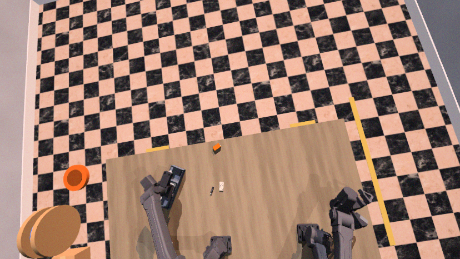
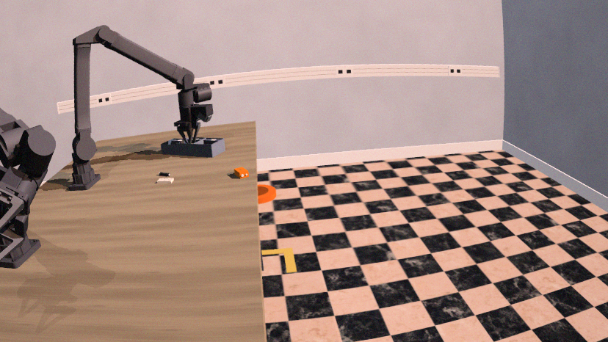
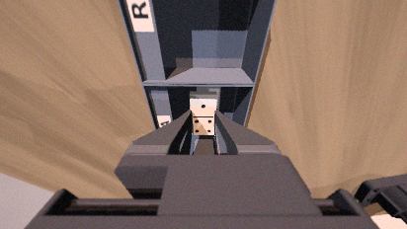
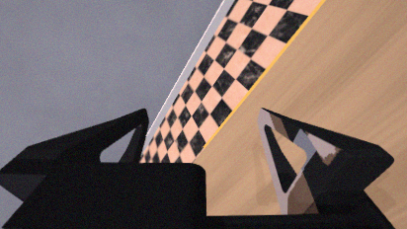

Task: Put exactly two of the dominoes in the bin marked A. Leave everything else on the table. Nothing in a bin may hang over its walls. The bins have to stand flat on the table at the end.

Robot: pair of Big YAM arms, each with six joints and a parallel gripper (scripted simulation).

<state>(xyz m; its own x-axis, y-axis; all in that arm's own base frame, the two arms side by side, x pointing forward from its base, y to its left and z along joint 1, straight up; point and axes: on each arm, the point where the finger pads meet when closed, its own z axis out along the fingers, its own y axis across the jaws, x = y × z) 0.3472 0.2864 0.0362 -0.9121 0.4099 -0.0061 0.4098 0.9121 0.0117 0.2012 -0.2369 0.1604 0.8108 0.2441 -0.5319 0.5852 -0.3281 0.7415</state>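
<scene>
My left gripper is now 1 cm above the bin row.
</scene>
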